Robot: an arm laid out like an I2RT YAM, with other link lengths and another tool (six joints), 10 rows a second.
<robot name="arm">
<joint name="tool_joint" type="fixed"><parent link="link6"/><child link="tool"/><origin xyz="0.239 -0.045 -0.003" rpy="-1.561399 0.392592 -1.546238"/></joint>
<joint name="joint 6" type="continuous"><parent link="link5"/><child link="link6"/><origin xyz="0.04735 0 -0.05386" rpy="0 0 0"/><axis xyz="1 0 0"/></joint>
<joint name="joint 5" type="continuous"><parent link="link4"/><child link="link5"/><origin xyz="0.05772 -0.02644 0.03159" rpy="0 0 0"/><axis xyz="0 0 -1"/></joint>
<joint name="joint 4" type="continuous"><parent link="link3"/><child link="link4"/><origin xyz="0.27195 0.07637 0.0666" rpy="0 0 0"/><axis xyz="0 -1 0"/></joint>
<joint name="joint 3" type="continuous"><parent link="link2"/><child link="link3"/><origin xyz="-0.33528 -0.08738 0" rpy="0 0 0"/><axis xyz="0 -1 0"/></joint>
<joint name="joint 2" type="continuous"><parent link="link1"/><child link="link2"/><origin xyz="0.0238 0.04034 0.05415" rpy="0 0 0"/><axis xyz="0 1 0"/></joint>
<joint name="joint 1" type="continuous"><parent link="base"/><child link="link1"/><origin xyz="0 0 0.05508" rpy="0 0 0"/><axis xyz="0 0 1"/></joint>
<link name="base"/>
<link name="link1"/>
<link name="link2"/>
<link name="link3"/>
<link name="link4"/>
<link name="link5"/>
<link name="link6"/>
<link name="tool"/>
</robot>
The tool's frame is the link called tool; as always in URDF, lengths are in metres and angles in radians. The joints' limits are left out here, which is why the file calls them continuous.
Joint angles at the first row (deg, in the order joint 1, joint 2, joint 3, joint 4, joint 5, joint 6):
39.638 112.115 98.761 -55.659 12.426 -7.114
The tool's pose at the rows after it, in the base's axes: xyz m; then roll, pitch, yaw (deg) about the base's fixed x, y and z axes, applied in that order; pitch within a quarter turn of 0, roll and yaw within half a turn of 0:
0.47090 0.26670 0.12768 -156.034 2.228 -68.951
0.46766 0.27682 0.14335 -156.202 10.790 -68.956
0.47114 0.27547 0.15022 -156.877 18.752 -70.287
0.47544 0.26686 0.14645 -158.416 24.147 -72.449
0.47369 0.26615 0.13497 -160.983 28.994 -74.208
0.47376 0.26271 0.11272 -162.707 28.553 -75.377
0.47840 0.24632 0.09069 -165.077 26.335 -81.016
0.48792 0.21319 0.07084 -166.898 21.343 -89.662
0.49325 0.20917 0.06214 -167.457 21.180 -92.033
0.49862 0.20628 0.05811 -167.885 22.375 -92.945
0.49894 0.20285 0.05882 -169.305 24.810 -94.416
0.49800 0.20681 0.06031 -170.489 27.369 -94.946
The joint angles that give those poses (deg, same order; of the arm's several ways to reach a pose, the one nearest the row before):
36.992 110.607 101.559 -57.627 5.693 -6.984
33.233 109.537 103.942 -59.156 -3.464 -6.983
28.228 109.273 104.770 -59.462 -12.294 -7.005
23.966 109.688 104.267 -59.264 -18.436 -7.005
21.059 110.761 103.091 -58.808 -23.988 -7.006
20.885 111.809 100.728 -56.927 -23.660 -6.961
20.862 112.771 98.959 -55.201 -20.272 -3.158
20.797 114.104 98.521 -54.654 -13.475 2.940
20.491 115.174 98.519 -53.713 -12.884 4.754
19.289 115.810 98.521 -52.992 -14.218 4.754
17.365 115.874 98.519 -53.232 -17.147 4.710
16.207 115.984 98.521 -53.233 -20.142 4.535

